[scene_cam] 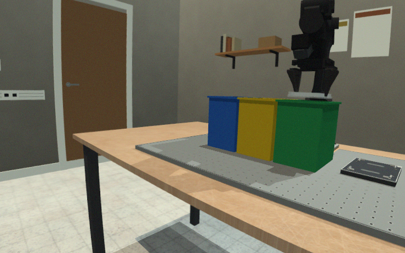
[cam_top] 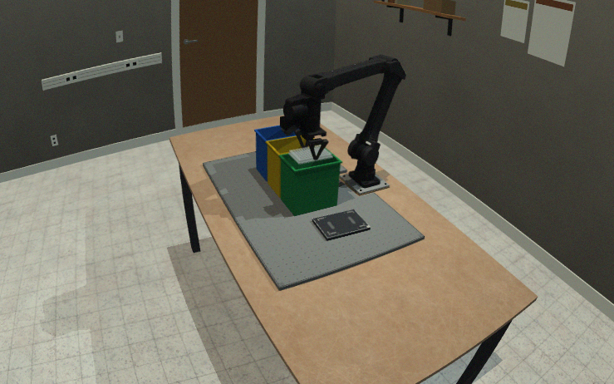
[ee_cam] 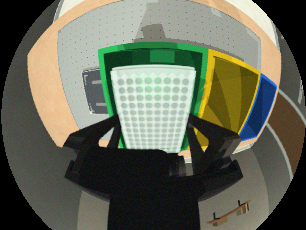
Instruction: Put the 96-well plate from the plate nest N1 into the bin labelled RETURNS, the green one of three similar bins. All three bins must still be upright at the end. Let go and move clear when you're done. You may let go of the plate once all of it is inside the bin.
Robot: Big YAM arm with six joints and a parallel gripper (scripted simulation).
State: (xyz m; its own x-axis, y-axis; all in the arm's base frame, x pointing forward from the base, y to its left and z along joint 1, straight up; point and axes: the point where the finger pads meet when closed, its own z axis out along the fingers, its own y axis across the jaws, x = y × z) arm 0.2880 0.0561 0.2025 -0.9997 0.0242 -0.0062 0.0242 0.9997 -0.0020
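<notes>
Now: the green bin 11 cm below my hand. From my hand the other things lie so: plate nest 3 cm behind, 18 cm to the left, 20 cm below; then 96-well plate 1 cm below; then yellow bin 13 cm to the right, 11 cm below.
</notes>
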